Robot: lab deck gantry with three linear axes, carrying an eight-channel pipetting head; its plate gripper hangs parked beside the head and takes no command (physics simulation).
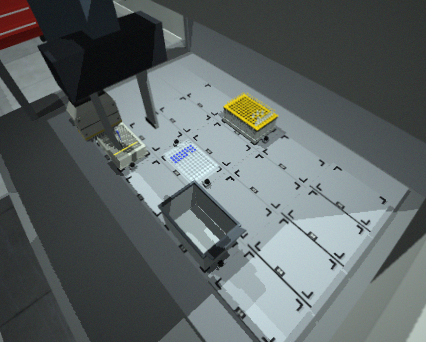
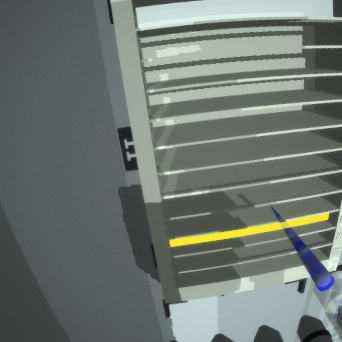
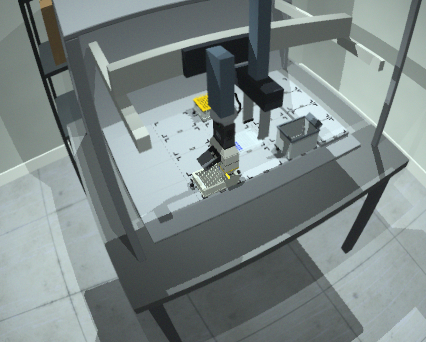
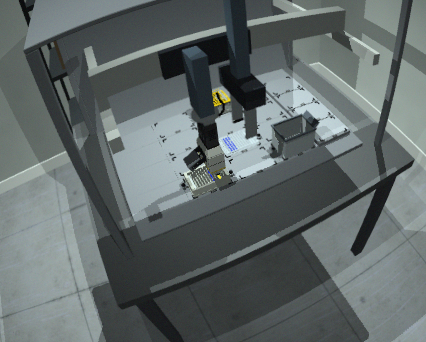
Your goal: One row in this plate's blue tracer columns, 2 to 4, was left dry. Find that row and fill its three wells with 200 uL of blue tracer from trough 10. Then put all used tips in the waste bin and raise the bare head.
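Note:
The pipetting head point(image 1: 95, 117) point(image 3: 230, 157) point(image 4: 216, 157) is over the ribbed trough block point(image 1: 131, 159) point(image 2: 151, 197) point(image 3: 207, 182) at the near left of the deck. One blue-filled tip point(image 2: 306, 254) hangs from it above the troughs, its point over the compartments. The clear plate point(image 1: 202, 170) point(image 4: 245, 142) has blue wells at one end; a dry row is too small to tell. The grey waste bin point(image 1: 180, 212) point(image 3: 298, 147) point(image 4: 299, 145) stands beyond the plate. My parked plate gripper point(image 1: 134, 136) point(image 3: 256, 129) point(image 4: 244, 128) hangs open and empty beside the head.
A yellow tip rack point(image 1: 247, 110) point(image 3: 202, 103) point(image 4: 221, 98) stands at the back of the deck, with some positions paler than the rest. A yellow strip point(image 2: 250, 231) crosses one trough compartment. Black corner marks and small dark knobs dot the deck.

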